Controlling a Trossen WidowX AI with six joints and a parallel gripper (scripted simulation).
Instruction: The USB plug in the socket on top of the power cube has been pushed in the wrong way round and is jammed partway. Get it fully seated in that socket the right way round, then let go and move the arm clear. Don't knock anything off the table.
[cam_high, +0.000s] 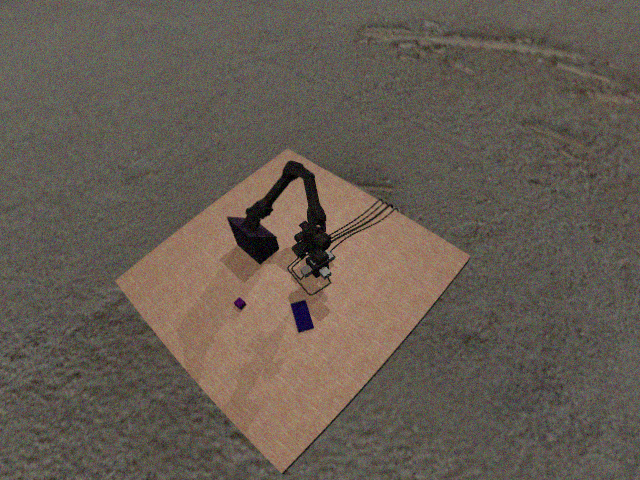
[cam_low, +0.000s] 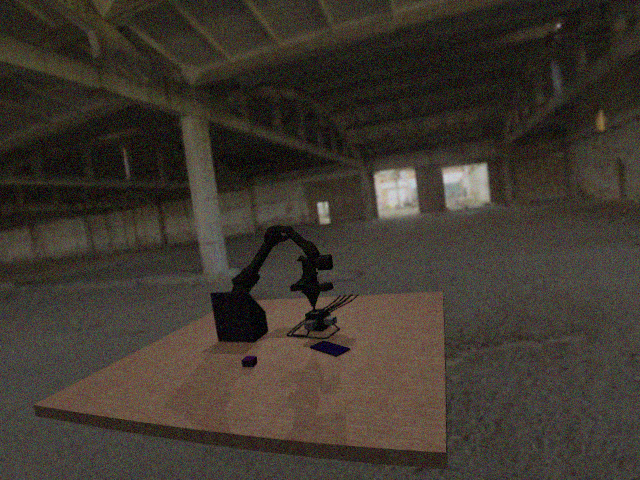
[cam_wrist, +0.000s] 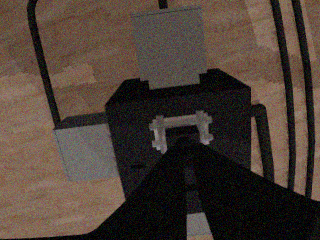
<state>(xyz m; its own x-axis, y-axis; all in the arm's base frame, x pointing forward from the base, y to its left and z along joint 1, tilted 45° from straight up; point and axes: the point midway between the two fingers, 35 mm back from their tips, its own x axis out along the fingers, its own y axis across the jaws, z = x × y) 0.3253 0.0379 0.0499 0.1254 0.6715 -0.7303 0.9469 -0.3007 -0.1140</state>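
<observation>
My gripper tip is 4 cm above the USB socket. The rest, counted from my gripper tip: flat blue slab: 10 cm ahead, 22 cm to the right, 10 cm below; then small purple block: 17 cm behind, 34 cm to the right, 9 cm below.
</observation>
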